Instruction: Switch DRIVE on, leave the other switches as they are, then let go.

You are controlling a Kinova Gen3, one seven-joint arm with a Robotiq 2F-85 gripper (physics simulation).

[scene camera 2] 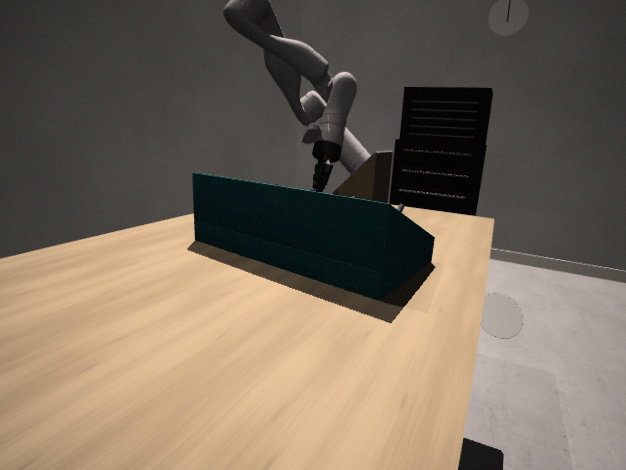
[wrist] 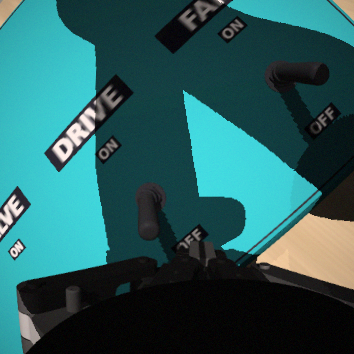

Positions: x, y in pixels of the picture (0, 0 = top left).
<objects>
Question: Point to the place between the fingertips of my gripper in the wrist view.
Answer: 199, 256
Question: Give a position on a switch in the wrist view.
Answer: At 310, 72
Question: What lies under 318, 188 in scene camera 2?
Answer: My gripper.
</objects>
